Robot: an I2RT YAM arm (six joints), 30 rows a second.
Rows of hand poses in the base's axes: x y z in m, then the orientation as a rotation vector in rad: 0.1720 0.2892 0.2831 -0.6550 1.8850 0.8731; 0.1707 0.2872 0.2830 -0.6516 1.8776 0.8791; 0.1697 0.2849 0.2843 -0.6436 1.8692 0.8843; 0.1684 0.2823 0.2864 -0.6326 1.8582 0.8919; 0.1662 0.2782 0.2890 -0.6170 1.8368 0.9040; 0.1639 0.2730 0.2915 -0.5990 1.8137 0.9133; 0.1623 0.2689 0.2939 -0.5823 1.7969 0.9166; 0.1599 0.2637 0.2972 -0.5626 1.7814 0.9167; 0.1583 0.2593 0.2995 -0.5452 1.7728 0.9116
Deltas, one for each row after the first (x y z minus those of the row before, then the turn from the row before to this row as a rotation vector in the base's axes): -0.0013 -0.0020 -0.0001 0.0081 -0.0032 0.0005; -0.0010 -0.0023 0.0013 0.0101 -0.0038 -0.0031; -0.0013 -0.0026 0.0021 0.0140 -0.0045 -0.0040; -0.0022 -0.0041 0.0026 0.0232 -0.0105 -0.0050; -0.0023 -0.0052 0.0025 0.0236 -0.0126 -0.0080; -0.0016 -0.0041 0.0024 0.0170 -0.0099 -0.0101; -0.0024 -0.0052 0.0033 0.0161 -0.0096 -0.0138; -0.0016 -0.0044 0.0023 0.0091 -0.0062 -0.0148
